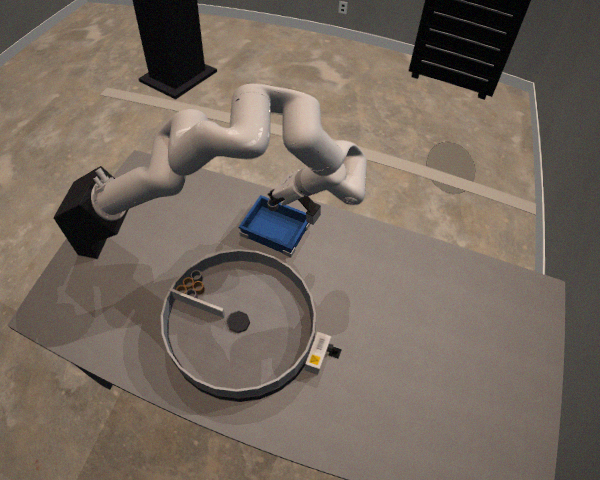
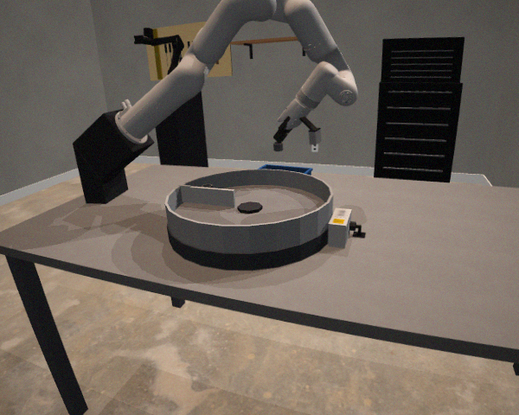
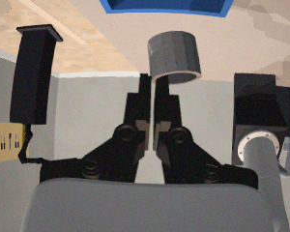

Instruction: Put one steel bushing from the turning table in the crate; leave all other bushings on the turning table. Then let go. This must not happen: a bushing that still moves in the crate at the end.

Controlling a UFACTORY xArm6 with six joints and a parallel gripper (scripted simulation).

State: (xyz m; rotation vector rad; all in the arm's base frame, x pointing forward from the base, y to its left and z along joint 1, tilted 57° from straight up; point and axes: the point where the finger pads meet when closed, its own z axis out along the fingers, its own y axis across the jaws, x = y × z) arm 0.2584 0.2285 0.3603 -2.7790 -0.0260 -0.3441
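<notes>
Now: the blue crate 150 mm below my hand. Also, from my hand: round turning table (340 mm to the right, 130 mm ahead, 120 mm below).
</notes>
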